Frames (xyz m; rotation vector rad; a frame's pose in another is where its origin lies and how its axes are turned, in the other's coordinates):
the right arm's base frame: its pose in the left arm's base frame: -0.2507 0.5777 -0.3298 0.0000 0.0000 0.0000
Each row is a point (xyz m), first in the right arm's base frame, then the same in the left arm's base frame.
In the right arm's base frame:
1: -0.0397 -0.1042 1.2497
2: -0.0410 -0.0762 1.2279
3: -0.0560 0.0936 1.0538
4: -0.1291 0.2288 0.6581
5: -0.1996 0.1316 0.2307
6: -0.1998 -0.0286 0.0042
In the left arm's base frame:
1: -0.2904 0.4735 0.9199
2: -0.2917 0.5015 0.8981
3: -0.3067 0.6713 0.7240
4: -0.3798 0.8065 0.3283
5: -0.4503 0.7093 -0.0991
6: -0.4505 0.5491 -0.3256

